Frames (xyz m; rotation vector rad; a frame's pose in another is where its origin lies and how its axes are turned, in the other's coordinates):
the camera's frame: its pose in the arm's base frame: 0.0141 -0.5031 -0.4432 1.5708 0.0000 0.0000
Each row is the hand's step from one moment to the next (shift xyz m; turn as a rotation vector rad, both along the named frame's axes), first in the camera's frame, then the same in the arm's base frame.
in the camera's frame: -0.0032 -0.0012 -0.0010 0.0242 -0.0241 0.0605
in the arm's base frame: -0.0032 0.0010 -0.0012 0.0242 -0.0605 -0.0241
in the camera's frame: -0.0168 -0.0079 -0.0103 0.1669 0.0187 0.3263
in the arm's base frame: -0.0168 0.0103 -0.0079 0.1669 -0.3263 0.0187
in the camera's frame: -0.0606 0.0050 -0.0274 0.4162 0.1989 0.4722
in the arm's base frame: -0.0606 0.0274 0.0050 0.4162 -0.4722 0.1989
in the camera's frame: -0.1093 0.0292 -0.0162 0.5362 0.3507 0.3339
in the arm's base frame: -0.1093 0.0162 0.0292 0.5362 -0.3339 0.3507
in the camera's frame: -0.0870 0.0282 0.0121 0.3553 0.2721 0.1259
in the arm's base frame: -0.0870 -0.0121 0.0282 0.3553 -0.1259 0.2721
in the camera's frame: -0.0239 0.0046 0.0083 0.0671 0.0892 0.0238
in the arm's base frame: -0.0239 -0.0083 0.0046 0.0671 -0.0238 0.0892
